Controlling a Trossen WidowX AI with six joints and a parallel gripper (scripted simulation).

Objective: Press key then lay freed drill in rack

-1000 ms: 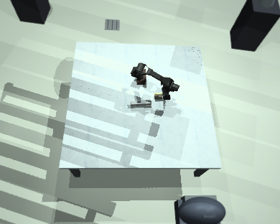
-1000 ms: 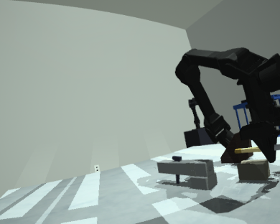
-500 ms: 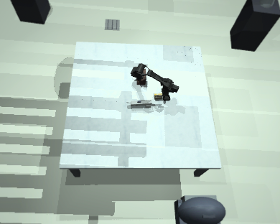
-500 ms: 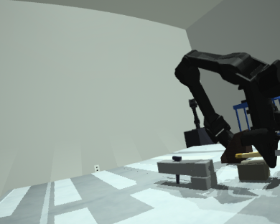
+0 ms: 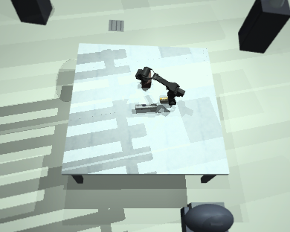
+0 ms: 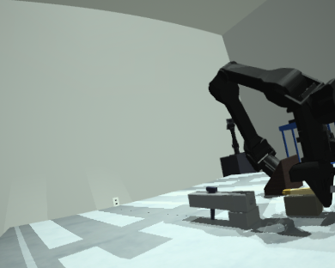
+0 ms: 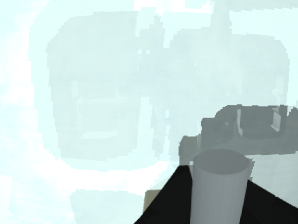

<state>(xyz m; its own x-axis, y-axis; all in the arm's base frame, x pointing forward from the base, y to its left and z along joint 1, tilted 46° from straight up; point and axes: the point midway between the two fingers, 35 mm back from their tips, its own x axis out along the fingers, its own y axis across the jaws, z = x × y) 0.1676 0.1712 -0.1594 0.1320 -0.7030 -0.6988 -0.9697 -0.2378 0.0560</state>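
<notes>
The drill is 40 mm to the right of my gripper tip, 30 mm above it and 10 mm ahead of it. From my gripper tip the other things lie so: grey block (200 mm to the right, 120 mm ahead, 30 mm above); then thin dark pin (220 mm to the right, 120 mm ahead, 40 mm above).
</notes>
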